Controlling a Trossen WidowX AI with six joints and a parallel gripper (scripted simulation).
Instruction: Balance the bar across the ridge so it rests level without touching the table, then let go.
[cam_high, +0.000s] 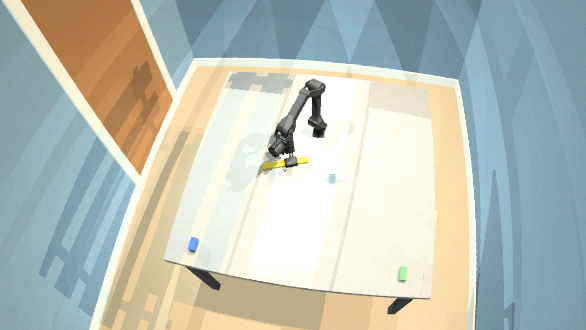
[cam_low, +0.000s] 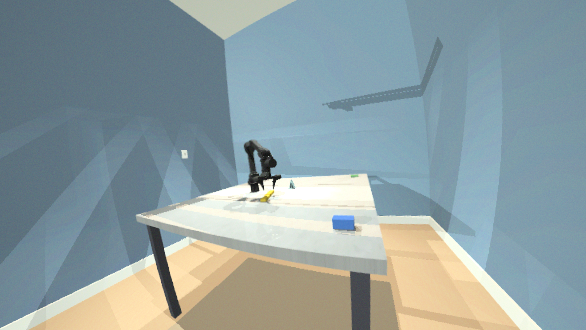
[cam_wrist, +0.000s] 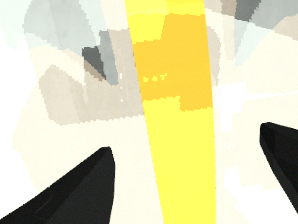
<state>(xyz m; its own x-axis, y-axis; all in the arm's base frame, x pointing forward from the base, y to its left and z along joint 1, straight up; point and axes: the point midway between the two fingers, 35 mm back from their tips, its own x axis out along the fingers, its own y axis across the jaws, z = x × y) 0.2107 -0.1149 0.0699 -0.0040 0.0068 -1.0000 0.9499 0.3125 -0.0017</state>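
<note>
Now: the yellow bar 30 mm to the right of my gripper tip, 30 mm below it and 10 mm ahead of it. From my gripper tip the other things lie so: green block: 610 mm to the left, 530 mm ahead, 30 mm below; then blue block: 530 mm ahead, 390 mm to the right, 20 mm below.
</note>
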